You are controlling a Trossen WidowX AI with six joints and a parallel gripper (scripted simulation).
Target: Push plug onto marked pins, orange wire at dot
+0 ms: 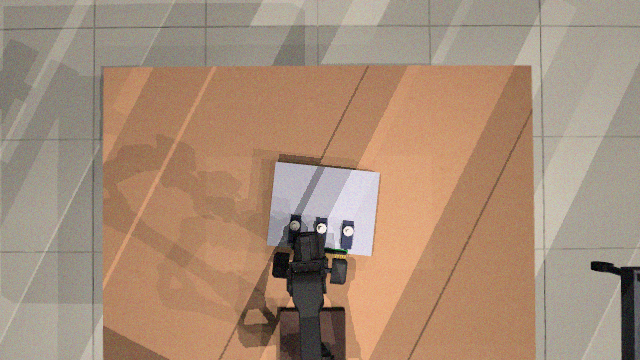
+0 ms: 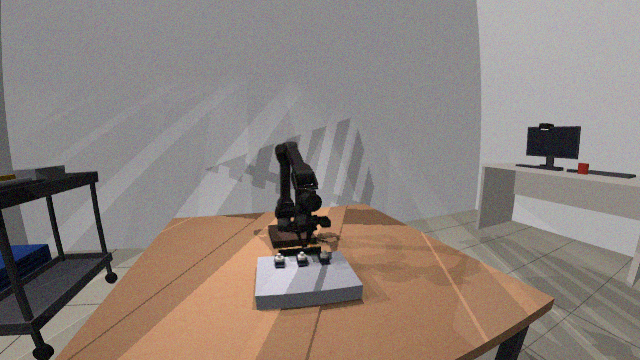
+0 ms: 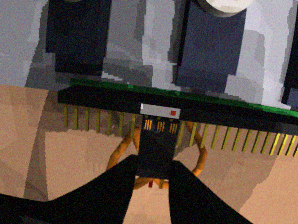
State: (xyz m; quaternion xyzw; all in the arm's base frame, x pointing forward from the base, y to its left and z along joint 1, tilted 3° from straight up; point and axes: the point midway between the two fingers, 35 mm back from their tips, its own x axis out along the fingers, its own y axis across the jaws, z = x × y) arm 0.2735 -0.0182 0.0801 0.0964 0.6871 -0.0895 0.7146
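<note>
Now: gripper tip 3 cm short of the pale marked band and 1 cm to the left of it. The rest, counted from my gripper tip: grey printed holder 18 cm ahead, 7 cm to the right, 5 cm below; then red dot 3 cm ahead, 1 cm to the right.
</note>
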